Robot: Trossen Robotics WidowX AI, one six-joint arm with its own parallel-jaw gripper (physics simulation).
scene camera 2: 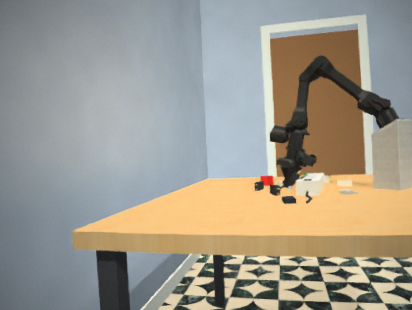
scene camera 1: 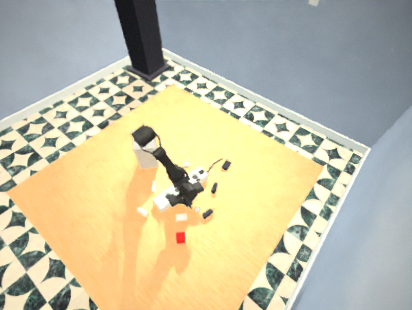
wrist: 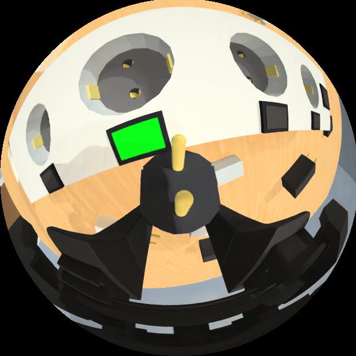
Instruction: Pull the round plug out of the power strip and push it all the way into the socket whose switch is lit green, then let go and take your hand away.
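Places are measured from the arm's base along level axes (x ahead, y left, z up), in millimetres.
Pixels of known places: gripper, fingertip midpoint: (scene camera 2: 289, 183) (scene camera 1: 188, 202); arm's base at its link origin: (scene camera 2: 391, 126).
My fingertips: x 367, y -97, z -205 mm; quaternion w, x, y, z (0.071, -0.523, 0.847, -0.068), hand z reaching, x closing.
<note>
Ahead of a thing's pixels: the offset from my fingertips to its middle. "*": to the spot under its first point. Level surfaces: height alone.
The white power strip (scene camera 1: 162, 202) (scene camera 2: 310, 186) (wrist: 200, 107) lies on the table, with several round sockets along its top. The green-lit switch (wrist: 138, 139) is beside the socket (wrist: 116, 80) at upper left of centre in the wrist view; that socket is empty. My gripper (scene camera 1: 189, 204) (scene camera 2: 287, 185) (wrist: 176, 203) is shut on the round black plug (wrist: 159, 187). The plug's two brass pins point toward the wrist camera and up in that view. The plug is apart from the socket, over the strip's edge on the switch side. The fingers partly hide its far side.
A red block @[dy -170, dx +82, dz +0 mm] (scene camera 1: 180, 237) (scene camera 2: 267, 180) and a white block @[dy -78, dx +24, dz -9 mm] (scene camera 1: 181, 217) lie on the table @[dz -20 mm] (scene camera 1: 240, 130) (scene camera 2: 200, 215) near the strip. Black plugs @[dy +166, dx +63, dz -4 mm] (scene camera 1: 214, 188) @[dy +18, dx +122, dz -4 mm] (scene camera 1: 207, 214) (wrist: 299, 175) lie on the gripper's side. Another black piece @[dy +335, dx +35, dz -13 mm] (scene camera 1: 226, 165) lies beyond the strip's end, near a thin cable @[* dy +310, dx -27, dz -16 mm] (scene camera 1: 215, 163).
</note>
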